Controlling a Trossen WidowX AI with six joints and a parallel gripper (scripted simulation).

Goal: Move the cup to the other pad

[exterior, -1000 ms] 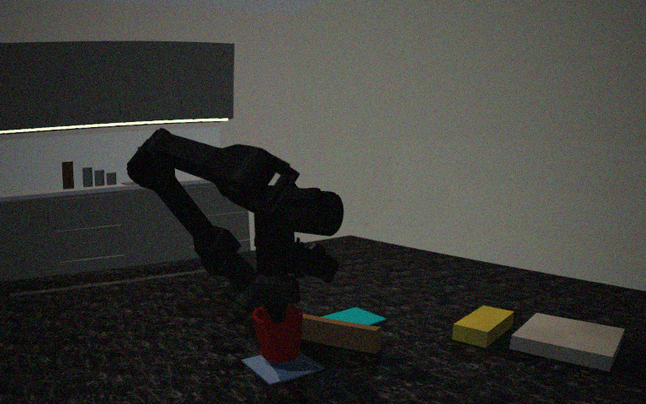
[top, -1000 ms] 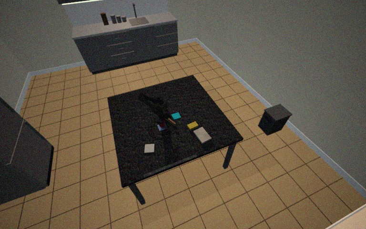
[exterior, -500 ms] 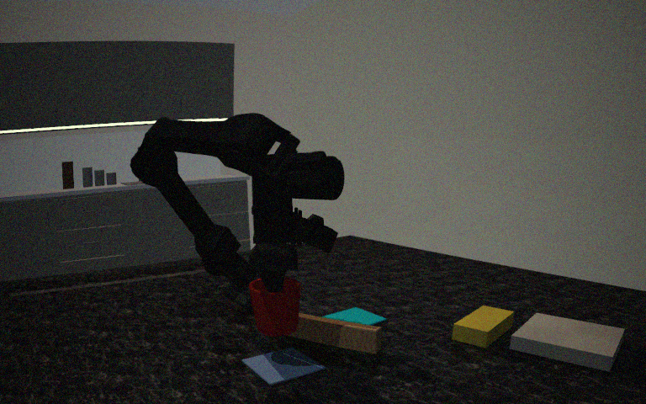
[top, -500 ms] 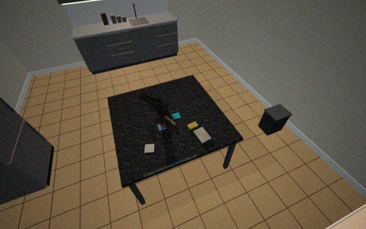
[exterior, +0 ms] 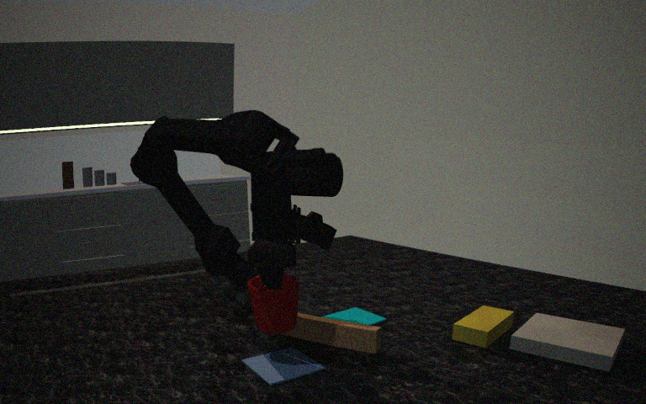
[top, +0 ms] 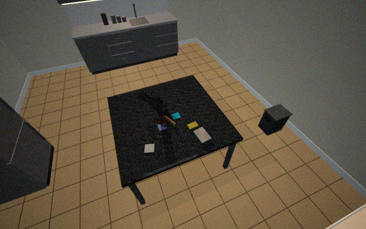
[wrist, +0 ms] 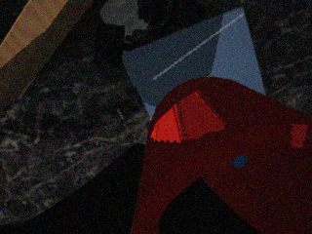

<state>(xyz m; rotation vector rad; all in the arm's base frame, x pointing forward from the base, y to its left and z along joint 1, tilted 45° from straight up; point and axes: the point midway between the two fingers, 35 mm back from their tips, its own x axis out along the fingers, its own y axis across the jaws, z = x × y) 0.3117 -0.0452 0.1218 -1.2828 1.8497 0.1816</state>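
The green marble lies 4 cm ahead of my gripper tip, 2 cm to the right of it and 2 cm below it. The rest, counted from my gripper tip: red cup: 2 cm ahead, 2 cm to the right; blue pad: 3 cm ahead, 2 cm to the right, 11 cm below; blue marble: 3 cm ahead, 4 cm to the right, 2 cm below.
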